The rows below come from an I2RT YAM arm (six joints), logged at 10 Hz.
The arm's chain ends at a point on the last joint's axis. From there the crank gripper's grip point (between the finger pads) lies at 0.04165 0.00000 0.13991 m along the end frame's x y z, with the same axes.
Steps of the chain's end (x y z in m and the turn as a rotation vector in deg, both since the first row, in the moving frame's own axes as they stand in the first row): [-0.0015 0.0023 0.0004 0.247 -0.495 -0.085]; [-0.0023 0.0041 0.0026 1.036 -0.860 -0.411]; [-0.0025 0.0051 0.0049 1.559 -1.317 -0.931]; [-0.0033 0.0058 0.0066 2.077 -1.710 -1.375]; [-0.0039 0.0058 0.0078 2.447 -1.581 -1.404]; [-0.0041 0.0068 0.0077 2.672 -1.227 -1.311]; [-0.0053 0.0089 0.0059 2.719 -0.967 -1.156]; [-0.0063 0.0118 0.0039 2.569 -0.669 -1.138]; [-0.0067 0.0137 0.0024 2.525 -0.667 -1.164]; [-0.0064 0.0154 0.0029 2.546 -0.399 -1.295]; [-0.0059 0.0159 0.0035 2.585 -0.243 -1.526]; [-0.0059 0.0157 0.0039 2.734 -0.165 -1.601]
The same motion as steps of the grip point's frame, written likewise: [-0.0027 0.0016 0.0008 0.247 -0.495 -0.085]; [-0.0044 0.0013 0.0032 1.036 -0.860 -0.411]; [-0.0058 0.0006 0.0058 1.559 -1.317 -0.931]; [-0.0076 -0.0002 0.0077 2.077 -1.710 -1.375]; [-0.0079 -0.0012 0.0087 2.447 -1.581 -1.404]; [-0.0072 -0.0007 0.0084 2.672 -1.227 -1.311]; [-0.0077 0.0014 0.0064 2.719 -0.967 -1.156]; [-0.0080 0.0047 0.0042 2.569 -0.669 -1.138]; [-0.0084 0.0067 0.0027 2.525 -0.667 -1.164]; [-0.0075 0.0082 0.0030 2.546 -0.399 -1.295]; [-0.0066 0.0085 0.0035 2.585 -0.243 -1.526]; [-0.0064 0.0079 0.0038 2.734 -0.165 -1.601]
